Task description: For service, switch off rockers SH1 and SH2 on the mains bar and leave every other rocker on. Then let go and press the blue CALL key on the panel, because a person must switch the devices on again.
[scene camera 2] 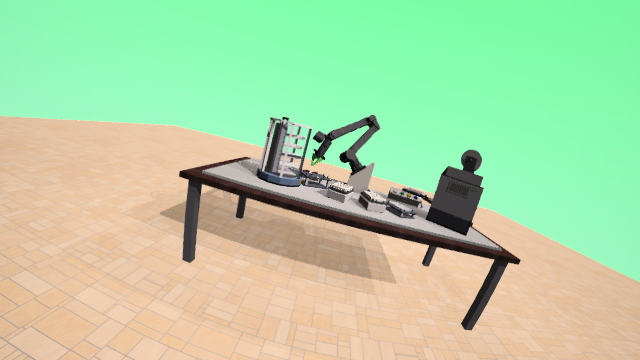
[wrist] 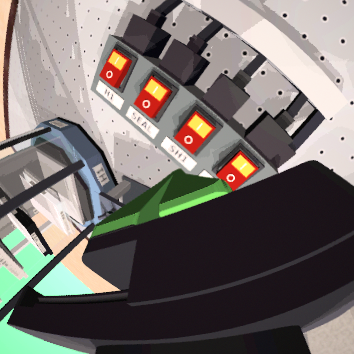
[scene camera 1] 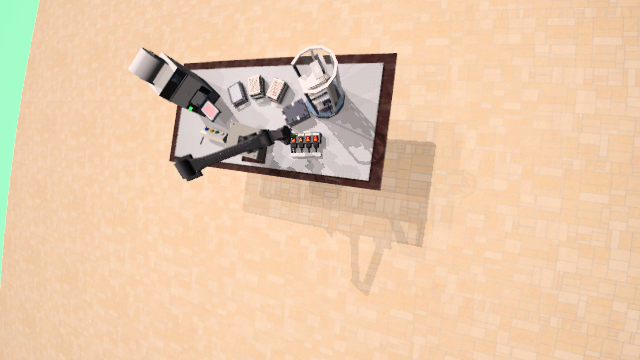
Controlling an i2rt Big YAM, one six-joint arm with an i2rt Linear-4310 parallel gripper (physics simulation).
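Places are measured from the arm's base along level axes (x ahead, y left, z up), in millimetres.
Pixels of known places: gripper, fingertip midpoint: [scene camera 2: 311, 165] [wrist: 179, 176] [scene camera 1: 296, 135]; arm's base, link origin: [scene camera 2: 358, 171].
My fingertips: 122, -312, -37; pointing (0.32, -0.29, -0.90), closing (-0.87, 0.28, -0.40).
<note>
Ahead of a thing's pixels: the offset from my fingertips to its middle, as dx, dy, dz.
The grey mains bar @(-40, -49, -60) [scene camera 1: 305, 152] [scene camera 2: 314, 178] [wrist: 168, 116] lies on the table and carries four red rockers. In the wrist view they read H1 @(+7, -116, -40) [wrist: 115, 68], SEAL @(-3, -67, -40) [wrist: 152, 97], SH1 @(-13, -18, -40) [wrist: 194, 133], and a fourth rocker @(-23, +31, -40) [wrist: 236, 171] whose label is hidden by my fingers. All four show a lit yellow upper half. My gripper [scene camera 1: 290, 134] [scene camera 2: 316, 160] [wrist: 179, 176] has green fingertips, is shut and empty, and hovers just above the bar at the fourth rocker's end. The key panel @(-89, +667, -44) [scene camera 1: 213, 134] [scene camera 2: 403, 196] lies by the arm's base, with the blue key @(-59, +740, -22) [scene camera 1: 206, 129] at its left end.
A round glass tower rack [scene camera 1: 338, 105] [scene camera 2: 277, 178] [wrist: 88, 154] stands close behind the bar. A dark printer box @(+199, +910, +142) [scene camera 1: 178, 82] [scene camera 2: 455, 198] stands at the table's end. Tube trays @(+307, +408, -24) [scene camera 1: 256, 86] @(+295, +234, -24) [scene camera 1: 276, 89] and a grey block @(+157, +62, -48) [scene camera 1: 296, 111] lie behind.
</note>
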